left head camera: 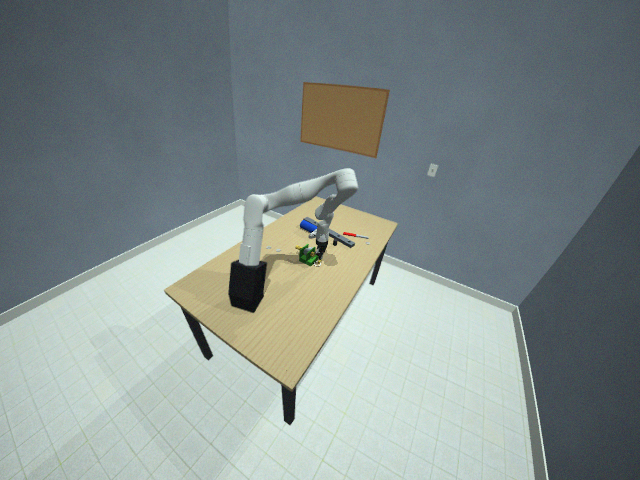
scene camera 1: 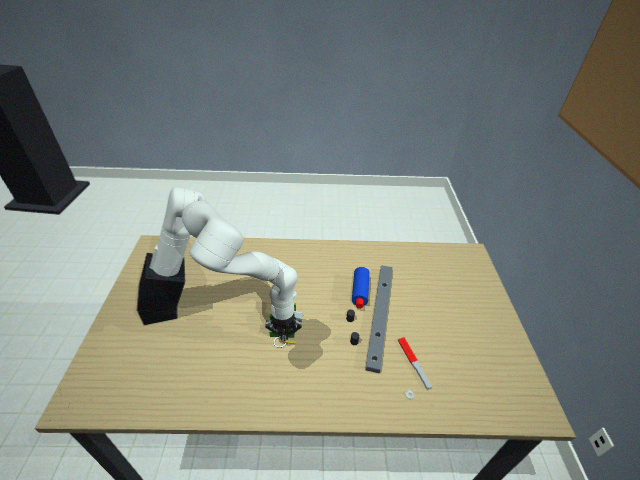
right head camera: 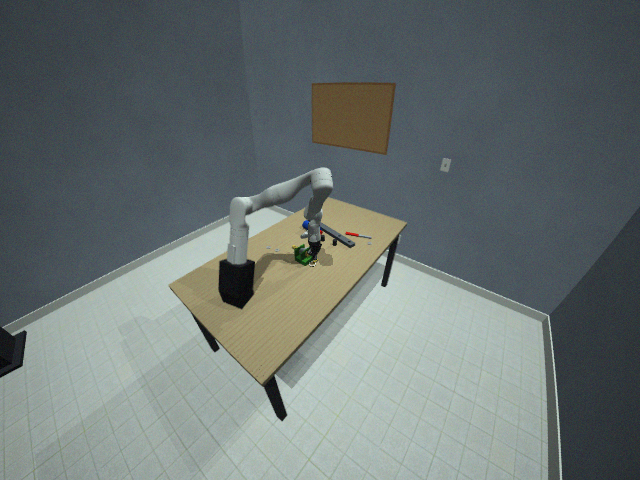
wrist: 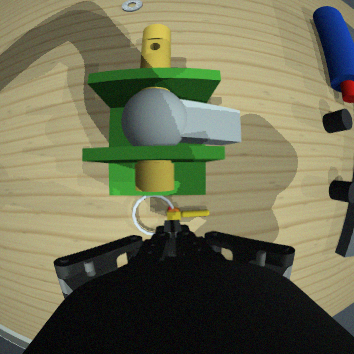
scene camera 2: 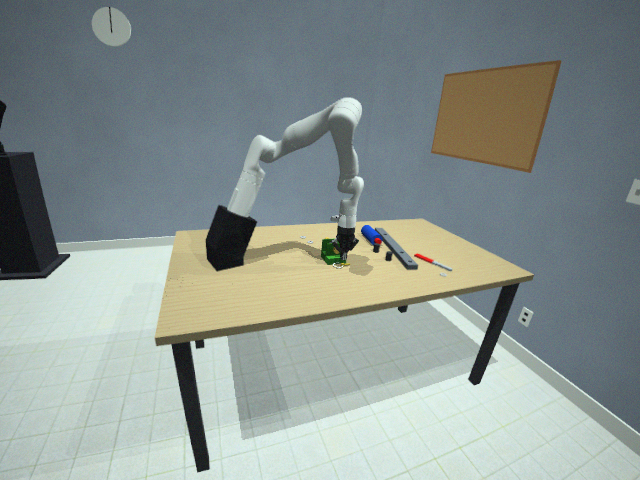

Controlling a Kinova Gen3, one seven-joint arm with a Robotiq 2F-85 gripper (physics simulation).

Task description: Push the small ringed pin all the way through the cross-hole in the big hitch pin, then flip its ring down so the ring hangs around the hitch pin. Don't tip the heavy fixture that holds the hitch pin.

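Pixels of known places: gripper, between the fingertips: (left head camera: pixel 320 259) (scene camera 1: pixel 284 339) (right head camera: pixel 314 259) (wrist: pixel 171 229) (scene camera 2: pixel 343 259); arm's base, origin of its link: (left head camera: pixel 249 262) (scene camera 1: pixel 165 267) (right head camera: pixel 237 261) (scene camera 2: pixel 237 213).
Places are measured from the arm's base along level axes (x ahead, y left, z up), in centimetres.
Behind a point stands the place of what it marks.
Note:
The green fixture (wrist: pixel 122 177) @(y -8.4, x 39.5, z -18.3 cm) (scene camera 2: pixel 329 257) @(y -8.9, x 39.2, z -18.4 cm) stands upright. The yellow hitch pin (wrist: pixel 156 35) @(y 3.4, x 41.9, z -14.0 cm) lies through its two walls, and its far end shows an empty cross-hole in the wrist view. The small yellow ringed pin (wrist: pixel 197 213) @(y -11.9, x 47.1, z -20.4 cm) (scene camera 1: pixel 292 342) @(y -12.1, x 46.9, z -20.6 cm) lies in front of the fixture, low at the table, its shaft pointing right. Its silver ring (wrist: pixel 134 215) @(y -12.5, x 40.4, z -20.6 cm) (scene camera 1: pixel 273 342) @(y -12.8, x 40.5, z -20.6 cm) is on the left side of its head. My gripper (wrist: pixel 171 229) @(y -12.9, x 44.3, z -17.8 cm) (scene camera 1: pixel 283 338) @(y -12.9, x 44.3, z -17.8 cm) (scene camera 2: pixel 344 256) @(y -12.9, x 44.3, z -17.8 cm) is shut, with its tips right by the small pin's head; they partly hide the contact there.
A grey ball with a pale block (wrist: pixel 212 122) @(y -3.6, x 46.8, z -15.3 cm) sits between the fixture walls. To the right are a blue bottle (scene camera 1: pixel 361 284) @(y 14.0, x 70.9, z -15.0 cm), black cylinders (scene camera 1: pixel 350 315) @(y 0.3, x 67.3, z -17.7 cm) (scene camera 1: pixel 354 338) @(y -9.7, x 69.1, z -17.6 cm), a grey bar with holes (scene camera 1: pixel 380 315) @(y 2.7, x 78.8, z -19.0 cm), a red-handled tool (scene camera 1: pixel 407 350) @(y -10.6, x 88.3, z -20.4 cm) and a washer (scene camera 1: pixel 409 391) @(y -25.6, x 88.0, z -21.1 cm). Another washer (wrist: pixel 132 6) @(y 15.8, x 36.8, z -21.1 cm) lies beyond the fixture.

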